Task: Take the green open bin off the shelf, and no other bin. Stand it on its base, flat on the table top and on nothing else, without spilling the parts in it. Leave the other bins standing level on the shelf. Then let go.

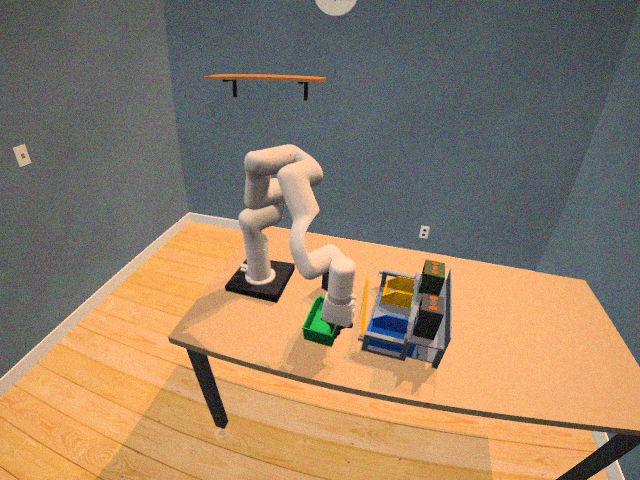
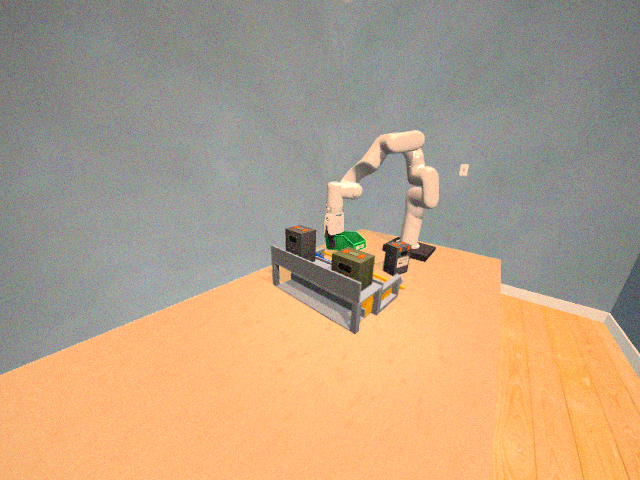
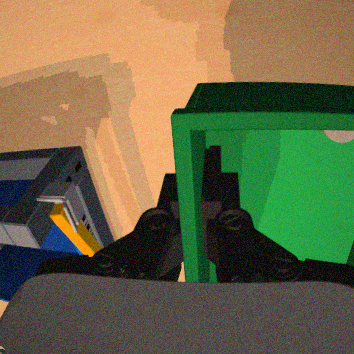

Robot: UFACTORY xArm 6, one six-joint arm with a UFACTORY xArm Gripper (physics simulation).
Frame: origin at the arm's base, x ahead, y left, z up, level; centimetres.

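Seen in the pictures: gripper, fingertip midpoint: [image 1: 335,335] [image 2: 332,247] [image 3: 202,171]; arm's base, link origin: [image 1: 260,276].
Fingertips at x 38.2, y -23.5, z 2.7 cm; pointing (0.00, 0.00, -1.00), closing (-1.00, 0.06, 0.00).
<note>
Pixels of each thing's top centre, then the offset from my fingertips to it. "spot": a spot on its surface instead. Level surfaces: height alone.
- green open bin, top centre: [image 3: 311,351] [image 1: 326,308] [image 2: 345,232] dx -4.6, dy +4.1, dz +7.5 cm
- table top, surface height: dz -5.8 cm
- pale round shape, top centre: [image 3: 344,122] dx -7.0, dy -2.0, dz -0.4 cm
- grey shelf, surface spot: [image 2: 315,272] spot: dx +37.4, dy +22.0, dz +7.8 cm
- blue bin, top centre: [image 1: 394,326] dx +18.8, dy +7.5, dz +2.3 cm
- dark box, top centre: [image 1: 433,302] [image 2: 300,228] dx +28.8, dy +7.2, dz +16.6 cm
- olive box, top centre: [image 2: 353,253] [image 1: 435,267] dx +30.2, dy +30.3, dz +14.1 cm
- black box, top centre: [image 2: 399,243] dx -7.3, dy +29.7, dz +7.4 cm
The green open bin [image 1: 313,330] [image 2: 351,239] [image 3: 270,120] is off the shelf, on the robot's side of it, and looks roughly level. Its shadow on the table top [image 1: 248,341] is set apart from it, so it hangs above the table. My gripper [image 1: 336,329] [image 2: 330,241] [image 3: 202,171] is shut on the bin's side wall, one finger inside and one outside. Part of a pale round shape [image 3: 341,135] shows at the bin's inner edge; other contents are hidden. The grey shelf [image 1: 448,310] [image 2: 315,272] holds a blue bin [image 1: 387,330] and yellow bins [image 1: 397,300].
A dark box [image 1: 428,322] [image 2: 306,242] and an olive box [image 1: 433,280] [image 2: 356,267] stand on the shelf's rear part. A yellow strip [image 1: 364,310] [image 3: 75,231] runs along the shelf's near side. A black box [image 2: 397,258] stands between the shelf and the robot's base [image 1: 258,289].
</note>
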